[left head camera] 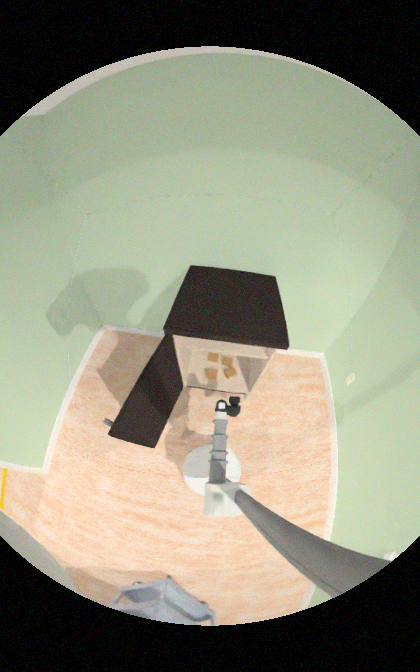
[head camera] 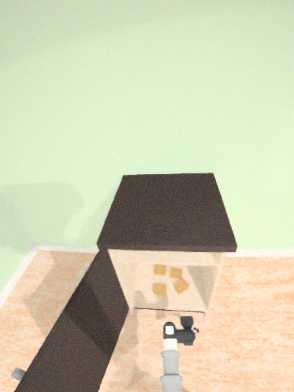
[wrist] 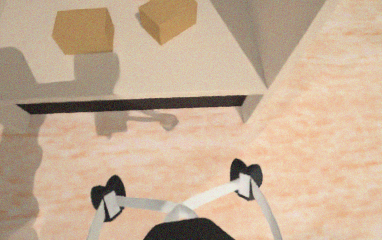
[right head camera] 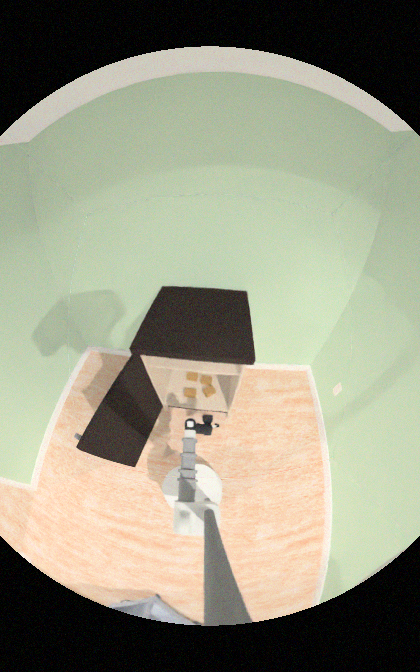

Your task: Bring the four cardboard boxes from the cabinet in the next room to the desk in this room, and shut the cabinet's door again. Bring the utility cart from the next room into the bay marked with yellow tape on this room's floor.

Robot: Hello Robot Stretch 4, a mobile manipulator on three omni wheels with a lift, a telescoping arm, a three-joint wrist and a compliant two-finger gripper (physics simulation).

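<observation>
The cabinet (head camera: pixel 167 212) (left head camera: pixel 230 306) (right head camera: pixel 195 325) stands against the wall with its dark door (head camera: pixel 85 320) (left head camera: pixel 150 395) (right head camera: pixel 122 412) wide open to the left. Several small cardboard boxes lie on its floor: a front left box (head camera: pixel 160 289) (left head camera: pixel 211 373) (right head camera: pixel 189 392) (wrist: pixel 84 31), a turned front right box (head camera: pixel 181 285) (left head camera: pixel 230 371) (right head camera: pixel 208 390) (wrist: pixel 169 19), and two behind them. My gripper (wrist: pixel 178 181) is open and empty, pointing down in front of the cabinet's opening. Its fingers are hidden in the head views. The grey-blue utility cart (left head camera: pixel 165 602) (right head camera: pixel 150 607) shows partly at the bottom edge.
The door's handle (head camera: pixel 19 373) (left head camera: pixel 108 422) sticks out at its far side. A strip of yellow tape (left head camera: pixel 3 487) shows on the floor at the far left. Green walls stand behind the cabinet and along both sides. The desk does not show.
</observation>
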